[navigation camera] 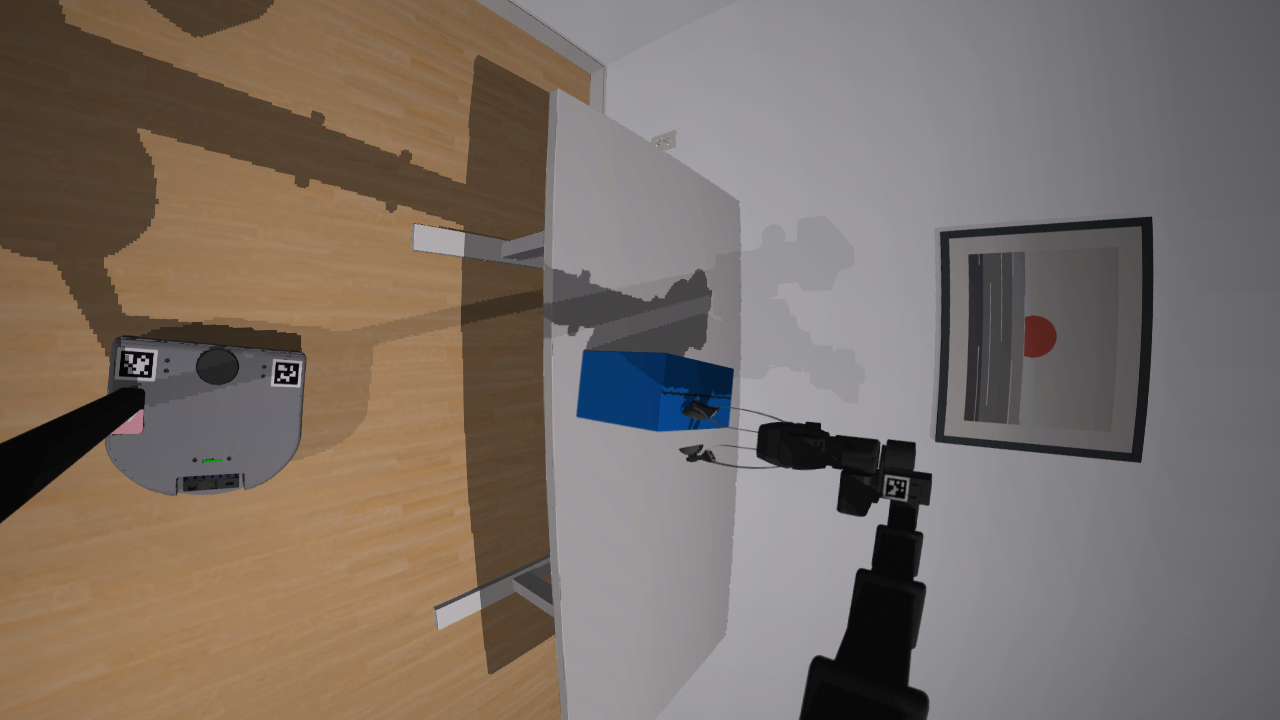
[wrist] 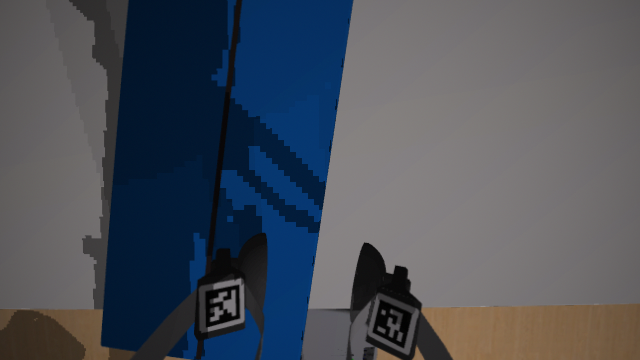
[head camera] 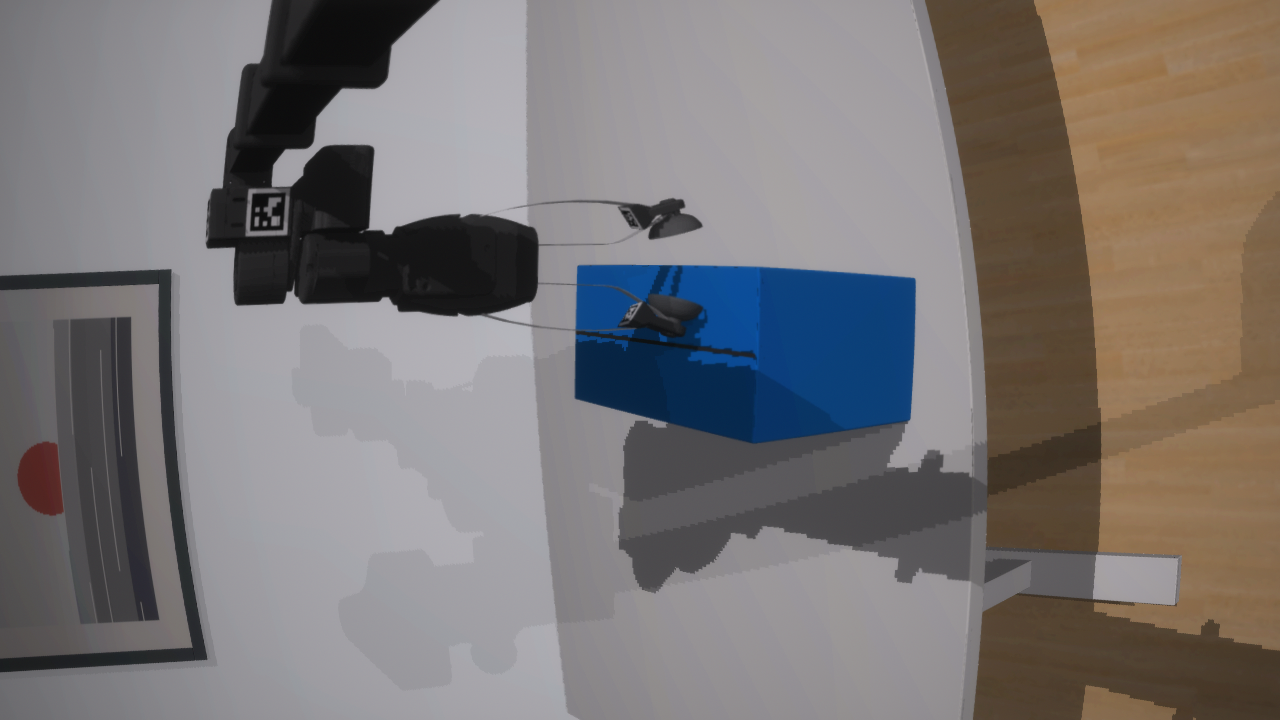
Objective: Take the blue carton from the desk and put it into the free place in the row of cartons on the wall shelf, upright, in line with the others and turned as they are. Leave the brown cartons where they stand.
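Where they show: gripper, fingertip midpoint: (navigation camera: 682, 429) (head camera: 697, 267); robot's base, link origin: (navigation camera: 218, 365).
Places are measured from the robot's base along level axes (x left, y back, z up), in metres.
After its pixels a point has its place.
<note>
The blue carton (head camera: 832, 349) @[x -0.511, y -0.035, z 0.825 m] (navigation camera: 617, 394) @[x -0.511, y -0.027, z 0.812 m] (wrist: 300, 75) rests on the desk (head camera: 805, 134) @[x -0.644, y 0.161, z 0.720 m] (navigation camera: 626, 537) @[x -0.684, y 0.293, z 0.720 m] (wrist: 475, 150), with a thin dark line along one face. My gripper (head camera: 673, 266) @[x -0.579, y 0.023, z 0.900 m] (navigation camera: 696, 431) @[x -0.579, y 0.023, z 0.900 m] (wrist: 312, 263) @[x -0.579, y 0.023, z 0.900 m] is open, with its fingertips apart and nothing between them. In the wrist view the left finger overlaps the carton and the right finger lies past the carton's right edge, over the desk. How high the fingertips are above the carton is hard to tell. The wall shelf and the brown cartons do not show in these views.
A framed picture (head camera: 107, 465) @[x -1.198, y -0.206, z 1.405 m] (navigation camera: 998, 340) @[x -1.197, y -0.210, z 1.425 m] hangs on the wall behind the desk. My arm (navigation camera: 881, 608) @[x -0.305, y 0.087, z 1.235 m] reaches along that wall. My base (navigation camera: 210, 420) @[x 0.006, y 0.107, z 0.159 m] stands on the wooden floor before the desk. White desk feet (head camera: 1136, 577) (navigation camera: 438, 240) stick out at floor level.
</note>
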